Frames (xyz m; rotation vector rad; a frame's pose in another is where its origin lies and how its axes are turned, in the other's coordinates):
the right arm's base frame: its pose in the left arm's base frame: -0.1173 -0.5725 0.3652 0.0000 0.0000 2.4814
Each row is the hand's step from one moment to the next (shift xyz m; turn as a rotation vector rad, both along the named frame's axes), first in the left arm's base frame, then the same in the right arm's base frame.
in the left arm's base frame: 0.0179 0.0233 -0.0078 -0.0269 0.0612 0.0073
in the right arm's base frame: 0.0002 -0.0294 -0.0078 0.0588 -0.0318 0.0073
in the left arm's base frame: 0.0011 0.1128 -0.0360 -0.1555 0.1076 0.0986
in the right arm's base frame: 0.0683 -0.0898 -0.0360 0.1888 0.0104 0.0986
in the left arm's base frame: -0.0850 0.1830 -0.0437 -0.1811 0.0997 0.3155
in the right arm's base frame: 0.1794 -0.0924 -0.0437 0.2042 0.0323 0.3155
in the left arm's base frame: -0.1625 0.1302 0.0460 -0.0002 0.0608 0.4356
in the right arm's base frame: 0.2082 -0.0032 0.0460 0.0374 -0.0479 0.4356
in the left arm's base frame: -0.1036 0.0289 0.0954 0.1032 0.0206 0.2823
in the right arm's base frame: 0.0996 0.0407 0.0954 -0.0689 -0.0796 0.2823
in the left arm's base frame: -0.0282 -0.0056 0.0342 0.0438 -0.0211 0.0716
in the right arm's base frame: 0.0188 0.0217 0.0342 -0.0475 -0.0102 0.0716
